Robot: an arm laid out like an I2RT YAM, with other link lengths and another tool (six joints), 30 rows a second.
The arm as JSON. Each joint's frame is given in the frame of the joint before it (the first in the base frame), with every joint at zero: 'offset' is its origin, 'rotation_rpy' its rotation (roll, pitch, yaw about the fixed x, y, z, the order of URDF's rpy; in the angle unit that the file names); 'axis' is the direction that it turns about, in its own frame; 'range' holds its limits. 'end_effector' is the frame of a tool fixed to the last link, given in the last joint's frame.
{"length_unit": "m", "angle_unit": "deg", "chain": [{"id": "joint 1", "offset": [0.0, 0.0, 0.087], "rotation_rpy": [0.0, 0.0, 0.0], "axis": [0.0, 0.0, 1.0], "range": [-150.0, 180.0]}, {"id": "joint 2", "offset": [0.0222, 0.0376, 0.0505], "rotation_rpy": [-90.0, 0.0, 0.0], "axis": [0.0, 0.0, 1.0], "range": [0.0, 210.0]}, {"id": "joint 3", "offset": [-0.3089, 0.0, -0.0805], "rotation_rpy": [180.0, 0.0, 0.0], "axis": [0.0, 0.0, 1.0], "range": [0.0, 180.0]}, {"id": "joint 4", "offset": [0.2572, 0.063, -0.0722], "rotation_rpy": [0.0, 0.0, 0.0], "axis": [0.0, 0.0, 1.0], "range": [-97.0, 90.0]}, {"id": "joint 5", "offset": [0.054, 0.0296, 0.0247], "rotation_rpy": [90.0, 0.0, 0.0], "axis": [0.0, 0.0, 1.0], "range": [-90.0, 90.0]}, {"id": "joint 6", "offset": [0.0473, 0.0, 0.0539], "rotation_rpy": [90.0, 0.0, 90.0], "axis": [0.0, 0.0, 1.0], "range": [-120.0, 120.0]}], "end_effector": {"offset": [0.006, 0.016, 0.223], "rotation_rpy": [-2.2, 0.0, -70.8]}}
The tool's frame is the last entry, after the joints.
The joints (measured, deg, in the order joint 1, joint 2, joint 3, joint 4, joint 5, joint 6), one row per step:
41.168, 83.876, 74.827, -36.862, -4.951, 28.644
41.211, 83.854, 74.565, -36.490, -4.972, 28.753
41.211, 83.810, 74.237, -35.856, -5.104, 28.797
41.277, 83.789, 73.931, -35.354, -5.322, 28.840
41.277, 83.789, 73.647, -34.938, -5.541, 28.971
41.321, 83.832, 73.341, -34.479, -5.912, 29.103
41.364, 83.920, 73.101, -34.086, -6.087, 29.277
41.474, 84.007, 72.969, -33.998, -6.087, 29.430
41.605, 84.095, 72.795, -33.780, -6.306, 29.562
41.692, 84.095, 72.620, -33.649, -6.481, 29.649
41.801, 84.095, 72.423, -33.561, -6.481, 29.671
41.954, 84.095, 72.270, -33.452, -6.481, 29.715
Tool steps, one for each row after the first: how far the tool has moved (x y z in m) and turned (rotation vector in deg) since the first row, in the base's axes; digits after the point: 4 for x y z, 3 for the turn. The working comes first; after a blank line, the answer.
Tool pose at each row, in the base's axes (x y z in m, rotation vector in deg; the steps are taken from these numbers as rounded here):
0.3175, 0.3180, 0.2057, -143.463, 6.523, -36.773
0.3176, 0.3187, 0.2050, -143.311, 6.580, -36.791
0.3183, 0.3201, 0.2049, -142.934, 6.532, -36.919
0.3179, 0.3218, 0.2044, -142.634, 6.364, -36.831
0.3177, 0.3230, 0.2036, -142.399, 6.392, -36.660
0.3167, 0.3250, 0.2026, -142.117, 6.284, -36.303
0.3165, 0.3264, 0.2014, -141.949, 6.340, -36.084
0.3158, 0.3270, 0.2000, -142.027, 6.402, -35.862
0.3145, 0.3287, 0.1988, -141.938, 6.284, -35.496
0.3133, 0.3297, 0.1979, -141.881, 6.190, -35.211
0.3123, 0.3300, 0.1966, -141.964, 6.093, -35.069
0.3113, 0.3307, 0.1958, -141.981, 5.960, -34.949

0.0001, 0.0007, -0.0007, 0.148, -0.033, -0.020
0.0008, 0.0021, -0.0008, 0.471, -0.210, 0.041
0.0004, 0.0038, -0.0013, 0.751, -0.248, 0.229
0.0002, 0.0050, -0.0021, 1.016, -0.175, 0.290
-0.0008, 0.0070, -0.0031, 1.348, -0.012, 0.502
-0.0010, 0.0084, -0.0043, 1.564, 0.115, 0.545
-0.0017, 0.0090, -0.0057, 1.548, 0.297, 0.545
-0.0030, 0.0107, -0.0069, 1.696, 0.506, 0.735
-0.0042, 0.0117, -0.0078, 1.798, 0.671, 0.883
-0.0052, 0.0120, -0.0091, 1.736, 0.767, 0.974
-0.0062, 0.0127, -0.0099, 1.726, 0.826, 1.095

